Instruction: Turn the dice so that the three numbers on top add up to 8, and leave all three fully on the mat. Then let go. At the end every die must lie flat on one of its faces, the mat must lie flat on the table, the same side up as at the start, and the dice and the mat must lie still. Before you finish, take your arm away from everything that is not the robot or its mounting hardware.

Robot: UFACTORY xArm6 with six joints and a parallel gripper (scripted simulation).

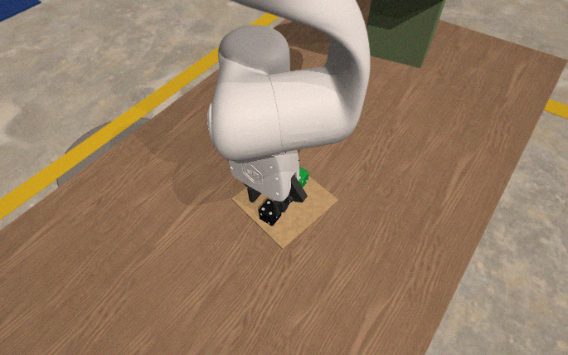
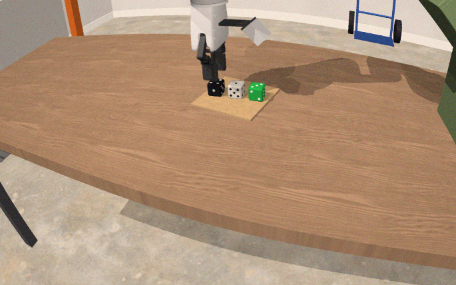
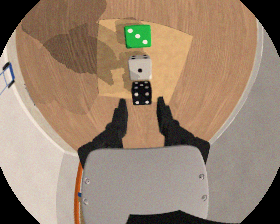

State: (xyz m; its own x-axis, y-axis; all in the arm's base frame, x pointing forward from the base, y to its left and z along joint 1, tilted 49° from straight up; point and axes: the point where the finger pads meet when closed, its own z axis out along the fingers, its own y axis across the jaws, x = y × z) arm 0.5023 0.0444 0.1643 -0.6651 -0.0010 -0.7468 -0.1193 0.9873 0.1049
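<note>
Now: the black die 50 mm below my hand. The rest, counted from my hand: tan mat (40 mm behind, 10 mm to the right, 70 mm below); white die (40 mm behind, 10 mm to the right, 50 mm below); green die (90 mm behind, 20 mm to the right, 50 mm below).
</note>
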